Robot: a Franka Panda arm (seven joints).
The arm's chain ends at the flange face. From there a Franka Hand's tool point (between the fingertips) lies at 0.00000 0.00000 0.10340 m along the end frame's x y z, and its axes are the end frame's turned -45 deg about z.
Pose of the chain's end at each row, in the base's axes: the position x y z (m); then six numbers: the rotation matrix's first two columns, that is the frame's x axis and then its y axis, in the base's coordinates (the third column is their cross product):
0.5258 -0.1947 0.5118 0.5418 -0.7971 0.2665 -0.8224 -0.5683 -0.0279
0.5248 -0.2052 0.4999 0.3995 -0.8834 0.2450 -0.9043 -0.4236 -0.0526
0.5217 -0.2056 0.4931 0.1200 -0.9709 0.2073 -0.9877 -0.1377 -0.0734
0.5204 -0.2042 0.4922 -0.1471 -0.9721 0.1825 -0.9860 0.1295 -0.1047
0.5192 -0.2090 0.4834 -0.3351 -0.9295 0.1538 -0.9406 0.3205 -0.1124
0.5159 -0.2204 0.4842 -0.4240 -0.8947 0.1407 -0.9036 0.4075 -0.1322
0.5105 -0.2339 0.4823 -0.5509 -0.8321 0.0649 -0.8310 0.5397 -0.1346
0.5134 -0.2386 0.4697 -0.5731 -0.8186 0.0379 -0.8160 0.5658 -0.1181
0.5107 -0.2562 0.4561 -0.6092 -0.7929 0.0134 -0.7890 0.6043 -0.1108
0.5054 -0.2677 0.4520 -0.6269 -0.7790 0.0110 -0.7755 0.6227 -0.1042
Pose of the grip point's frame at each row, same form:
0.5438 -0.2158 0.4122 0.9646 -0.1618 0.2082 -0.1984 -0.9655 0.1687
0.5403 -0.2259 0.3998 0.9219 -0.3251 0.2104 -0.3569 -0.9242 0.1360
0.5320 -0.2259 0.3922 0.7833 -0.5892 0.1985 -0.6136 -0.7839 0.0947
0.5285 -0.2244 0.3911 0.5932 -0.7789 0.2031 -0.8012 -0.5958 0.0550
0.5249 -0.2279 0.3819 0.4282 -0.8839 0.1882 -0.9021 -0.4306 0.0293
0.5222 -0.2393 0.3827 0.3391 -0.9208 0.1930 -0.9388 -0.3445 0.0060
0.5185 -0.2471 0.3801 0.1981 -0.9700 0.1411 -0.9772 -0.2068 -0.0493
0.5212 -0.2488 0.3671 0.1718 -0.9789 0.1103 -0.9822 -0.1788 -0.0567
0.5189 -0.2643 0.3533 0.1271 -0.9880 0.0878 -0.9887 -0.1334 -0.0689
0.5131 -0.2753 0.3492 0.1051 -0.9912 0.0815 -0.9916 -0.1105 -0.0659

